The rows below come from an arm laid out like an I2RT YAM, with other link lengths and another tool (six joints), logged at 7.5 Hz.
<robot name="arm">
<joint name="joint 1" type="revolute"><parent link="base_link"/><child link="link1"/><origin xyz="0 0 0.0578"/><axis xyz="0 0 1"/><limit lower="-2.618" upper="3.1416"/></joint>
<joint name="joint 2" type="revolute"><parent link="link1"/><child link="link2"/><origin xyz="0.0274 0.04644 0.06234" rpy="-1.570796 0 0"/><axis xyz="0 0 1"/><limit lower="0" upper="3.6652"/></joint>
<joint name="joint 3" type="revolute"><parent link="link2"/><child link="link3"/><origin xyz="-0.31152 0 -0.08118" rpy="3.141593 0 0"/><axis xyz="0 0 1"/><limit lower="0" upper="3.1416"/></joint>
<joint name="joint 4" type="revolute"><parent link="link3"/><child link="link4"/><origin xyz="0.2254 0.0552 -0.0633"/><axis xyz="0 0 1"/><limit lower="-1.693" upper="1.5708"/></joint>
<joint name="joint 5" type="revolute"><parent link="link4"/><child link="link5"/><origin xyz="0.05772 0.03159 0.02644" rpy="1.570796 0 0"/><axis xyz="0 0 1"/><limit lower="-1.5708" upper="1.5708"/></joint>
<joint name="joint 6" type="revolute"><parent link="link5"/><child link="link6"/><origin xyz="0.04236 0 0.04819" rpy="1.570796 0 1.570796"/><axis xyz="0 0 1"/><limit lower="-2.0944" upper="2.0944"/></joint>
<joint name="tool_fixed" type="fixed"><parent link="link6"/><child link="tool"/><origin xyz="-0.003 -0.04 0.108" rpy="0.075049 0 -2.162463"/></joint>
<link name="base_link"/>
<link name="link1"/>
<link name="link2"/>
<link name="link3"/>
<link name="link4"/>
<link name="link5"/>
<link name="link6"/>
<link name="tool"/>
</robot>
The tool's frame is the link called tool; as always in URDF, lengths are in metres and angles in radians.
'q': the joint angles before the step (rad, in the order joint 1, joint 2, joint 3, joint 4, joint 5, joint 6). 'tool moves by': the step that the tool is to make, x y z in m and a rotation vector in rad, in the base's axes. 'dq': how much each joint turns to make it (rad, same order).
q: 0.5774 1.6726 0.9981 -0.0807 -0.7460 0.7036
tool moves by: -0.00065 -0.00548 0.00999 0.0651 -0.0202 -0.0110
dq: -0.0187 -0.0321 -0.0476 0.0945 -0.0347 0.0389
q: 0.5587 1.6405 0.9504 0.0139 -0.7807 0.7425
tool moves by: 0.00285 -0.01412 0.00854 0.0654 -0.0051 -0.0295
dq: -0.0443 -0.0351 -0.0541 0.0923 -0.0438 0.0492
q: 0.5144 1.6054 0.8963 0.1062 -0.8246 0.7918
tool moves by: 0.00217 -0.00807 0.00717 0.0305 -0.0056 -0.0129
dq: -0.0271 -0.0198 -0.0141 0.0274 -0.0251 0.0182
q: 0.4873 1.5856 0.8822 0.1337 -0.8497 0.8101
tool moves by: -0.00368 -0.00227 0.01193 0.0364 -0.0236 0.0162
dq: -0.0107 -0.0252 -0.0073 0.0249 -0.0340 0.0065
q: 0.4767 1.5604 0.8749 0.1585 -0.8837 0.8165
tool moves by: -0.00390 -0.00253 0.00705 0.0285 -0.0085 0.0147
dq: -0.0103 -0.0183 -0.0115 0.0219 -0.0324 0.0104
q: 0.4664 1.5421 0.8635 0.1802 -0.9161 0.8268
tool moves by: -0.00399 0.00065 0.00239 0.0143 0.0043 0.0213
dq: -0.0016 -0.0049 -0.0031 0.0035 -0.0271 0.0034
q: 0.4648 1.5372 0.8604 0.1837 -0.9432 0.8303
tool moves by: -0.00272 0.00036 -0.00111 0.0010 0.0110 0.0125
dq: 0.0000 -0.0004 -0.0016 -0.0095 -0.0137 -0.0015
